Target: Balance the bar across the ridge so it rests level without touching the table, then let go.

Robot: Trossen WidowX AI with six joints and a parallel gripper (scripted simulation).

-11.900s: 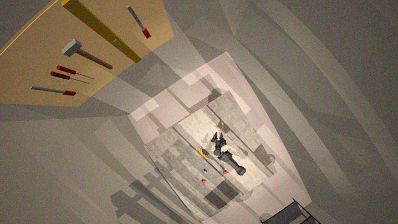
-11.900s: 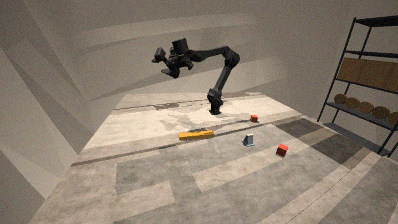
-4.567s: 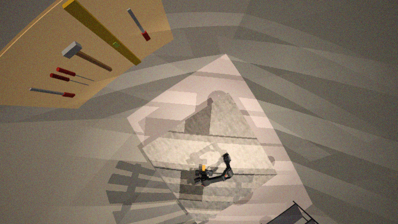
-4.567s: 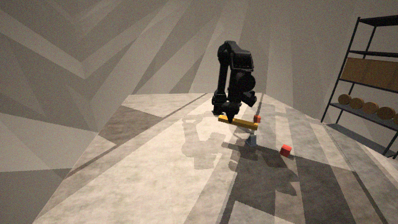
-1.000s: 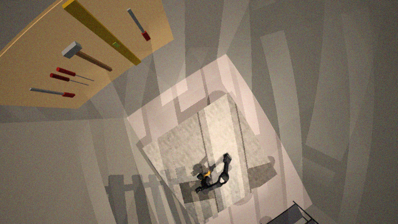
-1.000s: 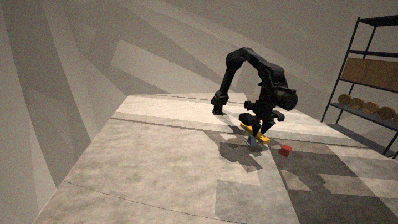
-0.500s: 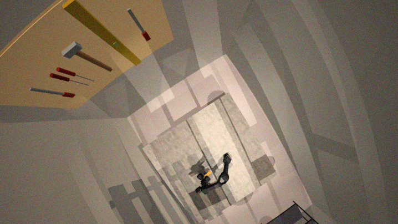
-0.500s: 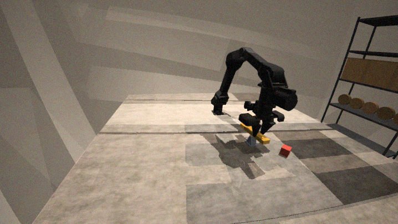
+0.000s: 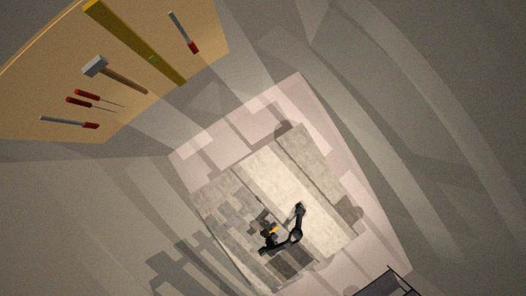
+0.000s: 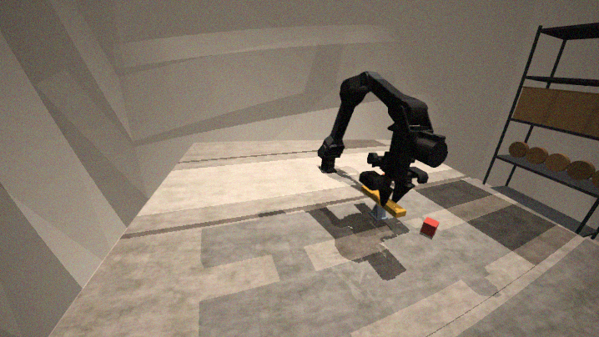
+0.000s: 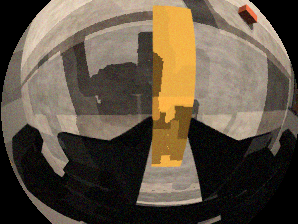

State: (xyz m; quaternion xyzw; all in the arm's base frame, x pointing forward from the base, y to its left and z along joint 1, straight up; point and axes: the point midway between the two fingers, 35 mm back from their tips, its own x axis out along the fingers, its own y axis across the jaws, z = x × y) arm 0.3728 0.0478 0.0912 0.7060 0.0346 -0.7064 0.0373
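Now: the yellow bar 3 cm behind my gripper tip.
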